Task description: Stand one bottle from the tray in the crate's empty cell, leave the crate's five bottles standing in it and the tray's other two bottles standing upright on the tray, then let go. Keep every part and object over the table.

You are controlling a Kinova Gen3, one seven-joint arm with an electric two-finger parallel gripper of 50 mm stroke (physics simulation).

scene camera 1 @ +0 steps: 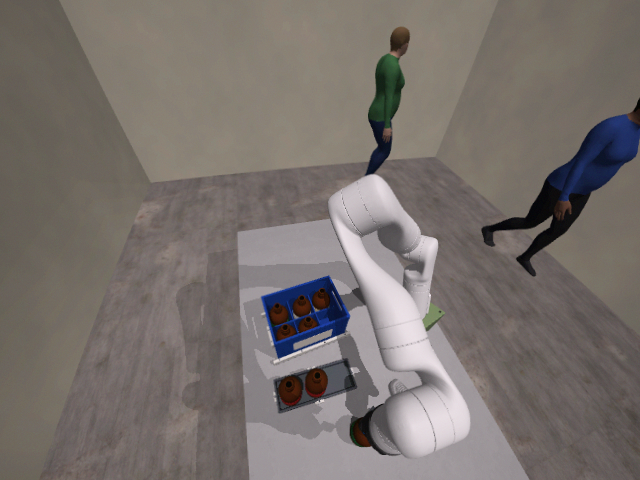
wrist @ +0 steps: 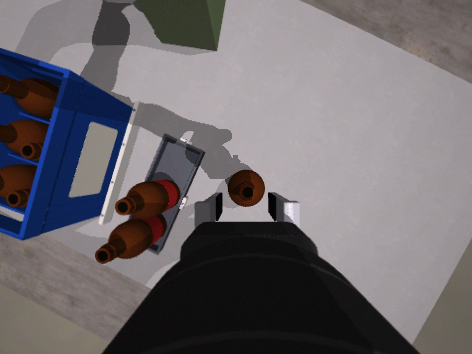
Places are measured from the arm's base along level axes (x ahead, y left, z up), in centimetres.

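Pixels of known places: gripper, fingertip midpoint: (wrist: 245,202).
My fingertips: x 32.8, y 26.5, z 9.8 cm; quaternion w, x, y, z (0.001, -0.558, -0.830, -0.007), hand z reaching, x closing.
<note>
Ahead of a thing's pixels: the offset from my fingertips to its middle. "*": to the spot under its first point. Level surfaces: height alone.
The blue crate {dx +6.5, dy -39.6, dz -14.5 cm} (scene camera 1: 338,327) (wrist: 61,165) holds five brown bottles; its empty cell {* dx -3.1, dy -38.3, dz -22.5 cm} (scene camera 1: 327,321) is at the front right in the scene view. The dark tray {* dx +0.2, dy -16.6, dz -22.8 cm} (scene camera 1: 339,378) (wrist: 178,161) holds two upright red-labelled bottles: one at its left end {* dx +18.0, dy -15.9, dz -9.5 cm} (scene camera 1: 290,391) (wrist: 134,240), one near its middle (scene camera 1: 316,382) (wrist: 149,198). Another brown bottle {dx -0.3, dy +0.5, dz -15.6 cm} (scene camera 1: 360,432) (wrist: 246,187), with green at its base in the scene view, is off the tray, upright over the table. My gripper (wrist: 245,202) is open and empty above this bottle, whose neck shows just ahead of the fingertips. In the scene view the arm hides the fingers.
The grey table {dz -23.3 cm} (scene camera 1: 289,444) (wrist: 350,150) carries the crate and tray. A green block (scene camera 1: 434,315) (wrist: 187,22) is at the arm's base, right of the crate. The arm (scene camera 1: 392,304) spans the table's right side. Two people (scene camera 1: 387,93) (scene camera 1: 594,155) are beyond the table.
</note>
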